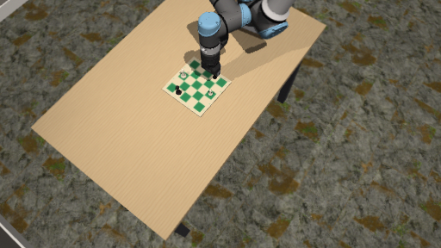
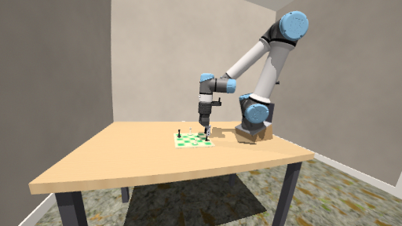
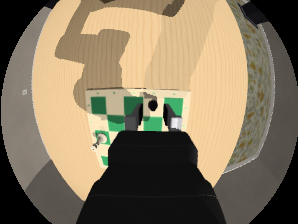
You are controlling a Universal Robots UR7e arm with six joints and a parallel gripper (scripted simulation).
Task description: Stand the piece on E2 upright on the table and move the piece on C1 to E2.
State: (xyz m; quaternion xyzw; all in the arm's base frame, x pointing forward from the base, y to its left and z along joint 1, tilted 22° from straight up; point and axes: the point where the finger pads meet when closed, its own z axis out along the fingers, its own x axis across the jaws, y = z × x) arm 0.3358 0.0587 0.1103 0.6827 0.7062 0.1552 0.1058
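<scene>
Now: hand 40 mm above the small black piece. The rest, counted from my hand: chessboard (80 mm ahead, 60 mm below, 30 mm to the right); small pale piece (80 mm ahead, 40 mm to the left, 40 mm below).
</scene>
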